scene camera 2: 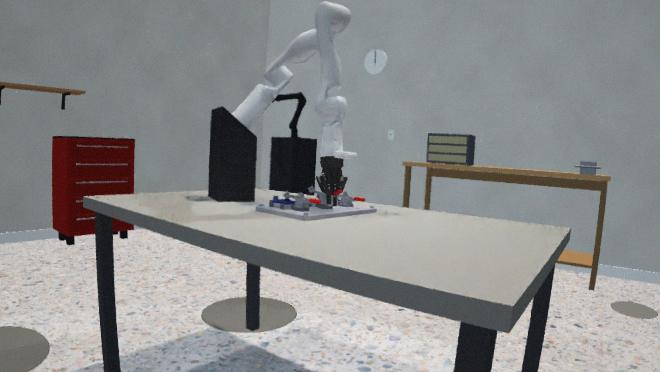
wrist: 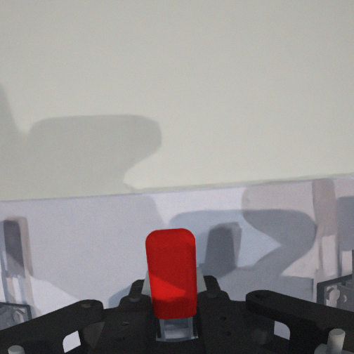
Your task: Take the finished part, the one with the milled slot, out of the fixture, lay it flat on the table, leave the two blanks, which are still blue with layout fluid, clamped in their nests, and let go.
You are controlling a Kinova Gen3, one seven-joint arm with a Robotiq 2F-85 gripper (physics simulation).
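Places are measured from the arm's base along level axes (x right, y ahead, z up), in centimetres.
Where they show: gripper, fingertip midpoint: (scene camera 2: 332, 206); arm's base at its link origin: (scene camera 2: 236, 127).
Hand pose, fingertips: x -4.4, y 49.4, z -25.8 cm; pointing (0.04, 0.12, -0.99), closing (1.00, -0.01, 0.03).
Note:
Each offset is from my fingertips to the centre of the thing. "spot": to the spot under its first point. Level surfaces: height alone.
My gripper (scene camera 2: 331, 202) (wrist: 174, 285) points down into the middle of the fixture plate @(spot: dx +5.8, dy +5.3, dz -1.5 cm) (scene camera 2: 332, 214) (wrist: 85, 222). It is shut on the lever of the middle toggle clamp, whose red handle @(spot: dx +0.6, dy +2.4, dz +4.8 cm) (scene camera 2: 337, 192) (wrist: 171, 272) shows between the finger linkages in the wrist view. In the scene view this handle sits higher than the two outer red handles @(spot: dx +11.7, dy +3.1, dz +2.5 cm) (scene camera 2: 314, 201) @(spot: dx -10.3, dy +2.9, dz +2.1 cm) (scene camera 2: 359, 199). A blue blank @(dx +10.9, dy -11.1, dz +0.2 cm) (scene camera 2: 284, 201) lies in the nest at the left of the plate. The other blank and the slotted part cannot be made out; my fingers and the clamps hide the middle nest.
The fixture stands on the table @(dz -2.6 cm) (scene camera 2: 390, 250) (wrist: 225, 90), with the arm's black pedestal (scene camera 2: 232, 160) behind it to the left. Parts of the outer clamps (wrist: 15, 312) (wrist: 340, 295) show on both sides of my gripper. A wooden bench (scene camera 2: 505, 173) stands behind at the right.

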